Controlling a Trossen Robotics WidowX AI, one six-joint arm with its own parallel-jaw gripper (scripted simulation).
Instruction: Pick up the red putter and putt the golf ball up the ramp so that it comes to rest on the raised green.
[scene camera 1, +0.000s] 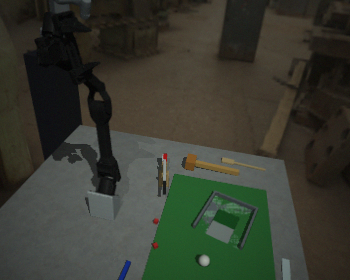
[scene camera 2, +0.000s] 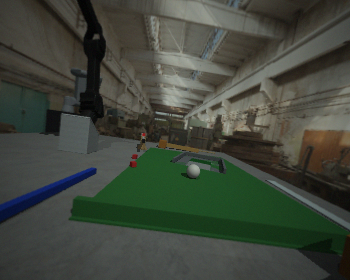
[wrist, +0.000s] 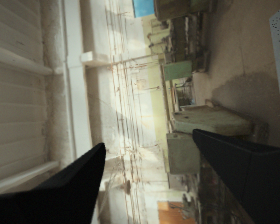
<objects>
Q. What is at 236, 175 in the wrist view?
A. The gripper.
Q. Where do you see the gripper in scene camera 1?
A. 95, 47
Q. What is the gripper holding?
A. Nothing.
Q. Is the gripper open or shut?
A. Open.
</objects>
